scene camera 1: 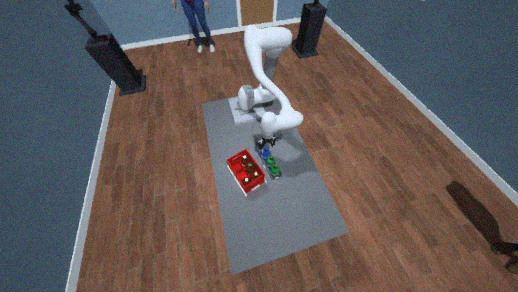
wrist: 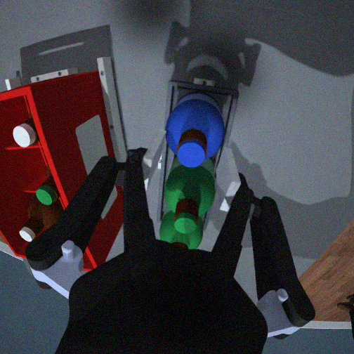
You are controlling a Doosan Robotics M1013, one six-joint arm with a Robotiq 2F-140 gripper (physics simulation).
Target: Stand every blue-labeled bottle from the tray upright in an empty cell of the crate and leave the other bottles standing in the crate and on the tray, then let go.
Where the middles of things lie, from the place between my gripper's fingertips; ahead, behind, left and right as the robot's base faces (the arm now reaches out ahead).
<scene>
My gripper is now 1 cm past the blue-labeled bottle (wrist: 194,129) and 5 cm above it. Round my hand: pale side rail (wrist: 104,63) (8 cm ahead, 12 cm to the right, 12 cm below).
</scene>
